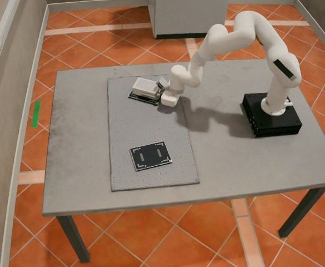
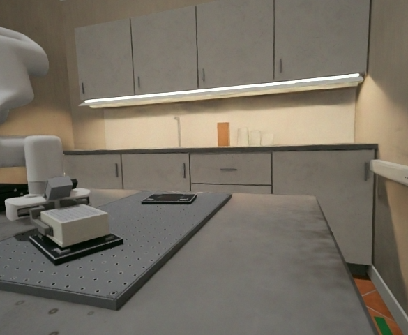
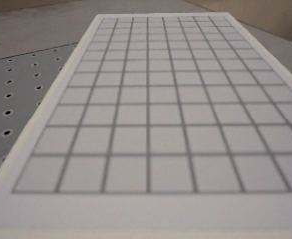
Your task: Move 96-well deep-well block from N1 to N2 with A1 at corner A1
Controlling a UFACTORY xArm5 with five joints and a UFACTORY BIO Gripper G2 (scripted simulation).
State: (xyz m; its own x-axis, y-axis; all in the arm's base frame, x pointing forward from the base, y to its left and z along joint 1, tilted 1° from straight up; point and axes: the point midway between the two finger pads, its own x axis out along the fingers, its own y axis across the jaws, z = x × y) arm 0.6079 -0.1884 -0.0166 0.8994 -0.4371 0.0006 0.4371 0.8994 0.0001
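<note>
Right now the black plate nest N2 is 1 cm ahead of my hand and 3 cm below it. From my hand the other things lie so: black plate nest N1: 3 cm ahead, 39 cm to the left, 3 cm below; then white 96-well deep-well block: 1 cm ahead.
</note>
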